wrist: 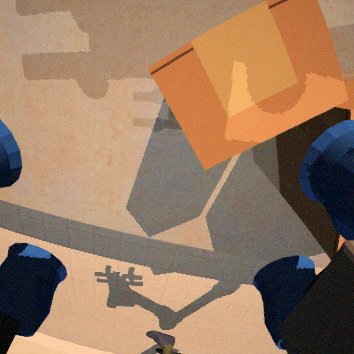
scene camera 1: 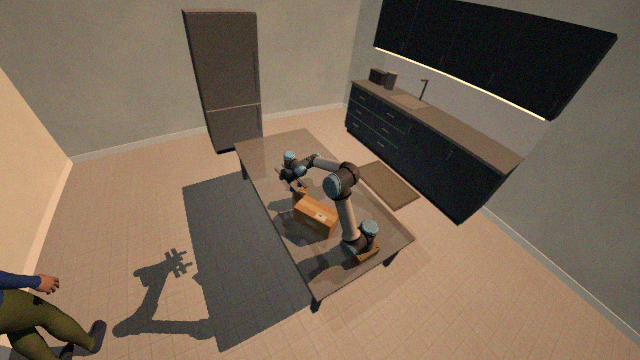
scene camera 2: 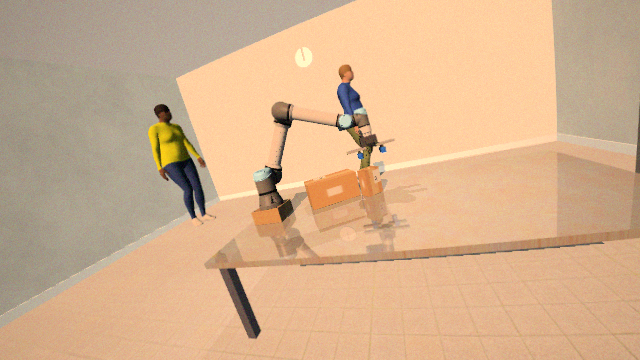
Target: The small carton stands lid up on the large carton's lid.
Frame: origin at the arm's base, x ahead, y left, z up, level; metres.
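Seen in the pictures: hand at its tool point: (wrist: 157, 228) (scene camera 2: 372, 155); arm's base at its link origin: (scene camera 2: 272, 205).
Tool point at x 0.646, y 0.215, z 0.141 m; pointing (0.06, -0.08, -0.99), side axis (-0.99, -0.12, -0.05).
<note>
Pixels of each thing's top centre, then the offset from my tool point to it. Level surfaces: height alone.
- large carton at its top centre: (scene camera 2: 328, 176) (scene camera 1: 317, 209) dx -0.286, dy -0.064, dz -0.067 m
- table at its surface level: dz -0.221 m
- small carton at its top centre: (wrist: 254, 80) (scene camera 2: 367, 168) (scene camera 1: 300, 188) dx -0.040, dy -0.069, dz -0.062 m
The large carton (scene camera 1: 311, 216) (scene camera 2: 320, 194) stands on the table (scene camera 1: 270, 145) (scene camera 2: 490, 200). The small carton (scene camera 2: 369, 182) (wrist: 175, 95) stands upright on the table close beside the large carton's far end. In scene camera 1 it is mostly hidden behind the large carton and the gripper. In the wrist view a face of it with a broad tape strip shows at the upper right; I cannot tell whether this is its lid. My gripper (scene camera 1: 292, 181) (scene camera 2: 371, 152) (wrist: 165, 227) is open, its four blue cups above the small carton and apart from it, holding nothing.
A person in blue (scene camera 1: 17, 280) (scene camera 2: 348, 100) stands beyond the table's long side, and one in yellow (scene camera 2: 171, 142) stands past the arm's base. A fridge (scene camera 1: 225, 75), a dark kitchen counter (scene camera 1: 425, 150) and a floor mat (scene camera 1: 389, 184) are around the table.
</note>
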